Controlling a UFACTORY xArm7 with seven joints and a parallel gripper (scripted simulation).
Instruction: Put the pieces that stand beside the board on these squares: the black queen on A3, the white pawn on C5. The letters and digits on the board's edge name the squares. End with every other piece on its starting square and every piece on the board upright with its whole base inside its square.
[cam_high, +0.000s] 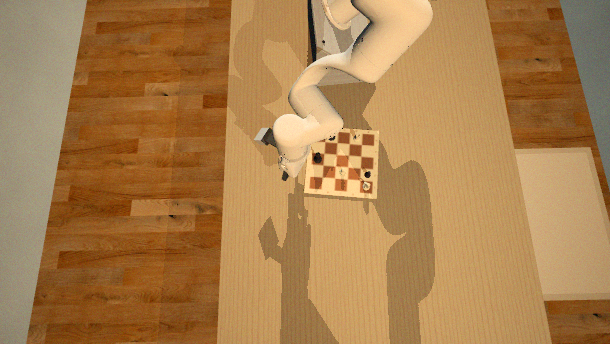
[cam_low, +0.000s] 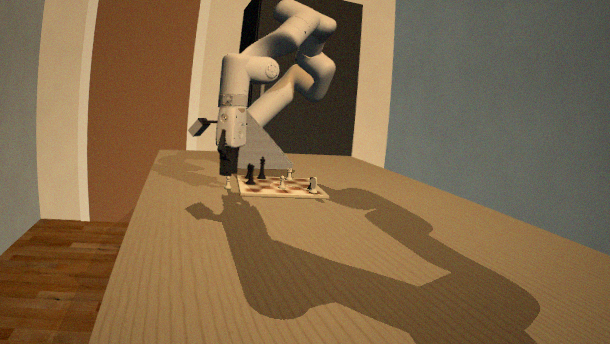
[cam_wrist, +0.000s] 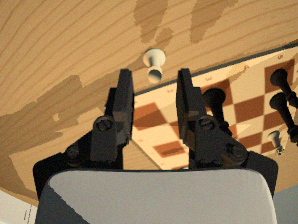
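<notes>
My hand is 3 cm past the chessboard, 14 cm to the right of it and 5 cm above it. Round my hand: black pawn: 1 cm ahead, 22 cm to the left, 4 cm below.
</notes>
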